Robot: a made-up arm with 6 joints. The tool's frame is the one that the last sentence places.
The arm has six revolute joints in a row. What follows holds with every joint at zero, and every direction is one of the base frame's. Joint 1 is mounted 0.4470 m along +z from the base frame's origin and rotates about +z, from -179.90 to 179.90 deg. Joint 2 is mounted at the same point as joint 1 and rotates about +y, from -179.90 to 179.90 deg. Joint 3 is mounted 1.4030 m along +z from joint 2 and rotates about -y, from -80.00 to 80.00 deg. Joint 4 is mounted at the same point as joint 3 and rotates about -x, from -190.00 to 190.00 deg. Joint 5 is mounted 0.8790 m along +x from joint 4 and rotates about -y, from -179.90 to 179.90 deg. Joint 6 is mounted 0.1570 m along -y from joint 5 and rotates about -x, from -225.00 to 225.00 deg. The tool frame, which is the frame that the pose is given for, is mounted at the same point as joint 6; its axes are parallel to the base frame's.
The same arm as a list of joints. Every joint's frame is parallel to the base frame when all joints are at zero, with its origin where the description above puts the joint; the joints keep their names.
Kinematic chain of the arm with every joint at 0, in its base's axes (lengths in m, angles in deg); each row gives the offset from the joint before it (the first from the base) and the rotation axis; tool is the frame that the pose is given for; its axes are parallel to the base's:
joint 1: xyz 0 0 0.447 axis +z
joint 2: xyz 0 0 0 axis +y
joint 3: xyz 0 0 1.403 axis -y
joint 4: xyz 0 0 0 axis -x
joint 5: xyz 0.879 0 0 axis -y
joint 6: xyz 0 -0.157 0 axis -x
tool: xyz 0 0 0
Joint limits (deg, base to tool): -179.9..179.9 -179.9..179.9 -80..80 -190..190 -179.9..179.9 -225..225

